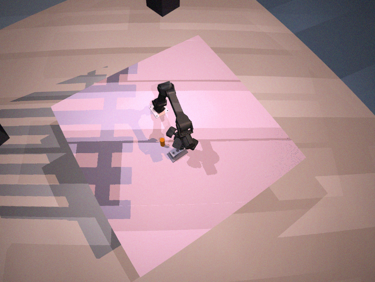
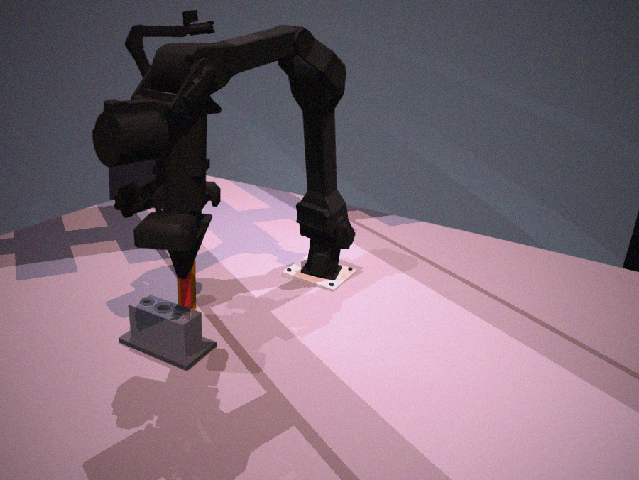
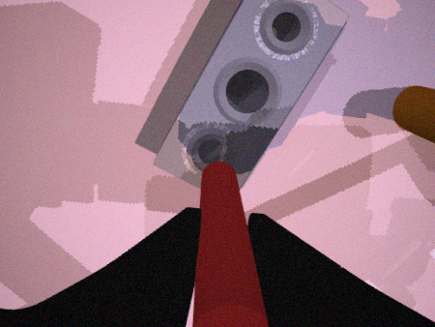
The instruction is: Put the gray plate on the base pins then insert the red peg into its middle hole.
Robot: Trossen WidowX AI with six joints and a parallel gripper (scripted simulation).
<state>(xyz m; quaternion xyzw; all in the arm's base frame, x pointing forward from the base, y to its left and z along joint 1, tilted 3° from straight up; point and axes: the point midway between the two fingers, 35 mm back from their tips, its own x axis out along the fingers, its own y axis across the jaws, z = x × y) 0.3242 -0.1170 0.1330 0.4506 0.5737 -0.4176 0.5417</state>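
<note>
Right now my gripper tip is 70 mm above the gray plate and 30 mm to the left of it. The rest, counted from my gripper tip: orange cylinder: 110 mm behind, 70 mm below, 60 mm to the right; red peg: right at my gripper tip; dark flat base: 100 mm below, 30 mm to the right.
</note>
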